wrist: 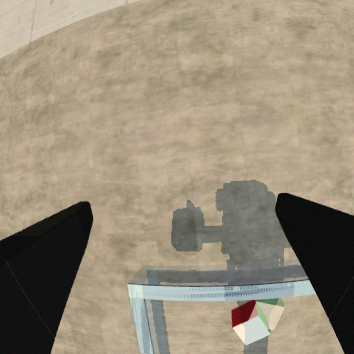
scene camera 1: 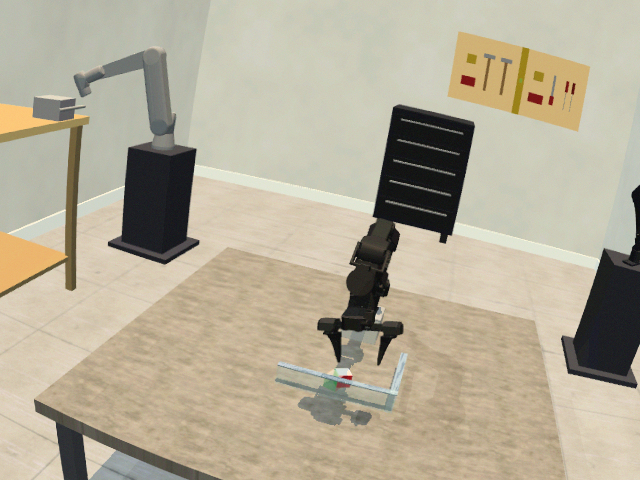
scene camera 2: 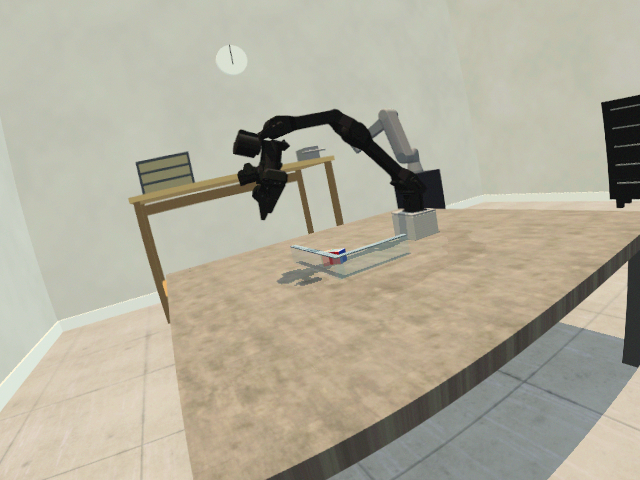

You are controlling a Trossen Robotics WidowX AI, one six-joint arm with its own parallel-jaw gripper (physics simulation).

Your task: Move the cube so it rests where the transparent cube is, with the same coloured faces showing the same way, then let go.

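Seen in the pictures: gripper, fingertip midpoint: [wrist: 185,206] [scene camera 1: 358,364] [scene camera 2: 266,216]; arm's base, link origin: [scene camera 2: 414,210].
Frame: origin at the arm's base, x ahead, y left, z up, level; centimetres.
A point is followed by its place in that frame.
Observation:
The cube [scene camera 1: 344,380] @[x 40.9, y 3.7, z -2.9 cm] [scene camera 2: 336,256] @[x 40.4, y 17.0, z -3.0 cm] [wrist: 251,328] is small, with a white top and a red side in scene camera 1, and sits on the table close inside the corner walls. Paler green and cream faces, which look like the transparent cube [scene camera 1: 330,382] [wrist: 276,317], show right against it and partly overlap it. Glass blurs both, so I cannot tell their exact outlines or how far they are turned. My gripper [scene camera 1: 359,362] @[x 53.8, y 7.8, z 10.4 cm] [scene camera 2: 263,217] @[x 53.8, y 7.8, z 10.4 cm] [wrist: 185,206] @[x 53.8, y 7.8, z 10.4 cm] is open and empty. It hangs well above the table, and the cube lies toward the bottom right of the wrist view.
Two low clear walls [scene camera 1: 310,374] @[x 42.2, y -5.1, z -3.2 cm] [scene camera 2: 372,246] @[x 29.5, y 17.3, z -3.2 cm] [wrist: 215,291] @[x 41.0, y 6.8, z -2.9 cm] meet in an L on the table [scene camera 1: 206,330] @[x 27.5, y -41.9, z -8.9 cm] [scene camera 2: 289,361] @[x 65.3, y 47.8, z -9.0 cm] [wrist: 125,125] @[x 62.3, y 19.4, z -9.0 cm] beside the cubes. The arm's pale base block [scene camera 2: 416,224] @[x 4.3, y 5.4, z -3.7 cm] stands behind them. Arm shadows fall on the table near the walls.

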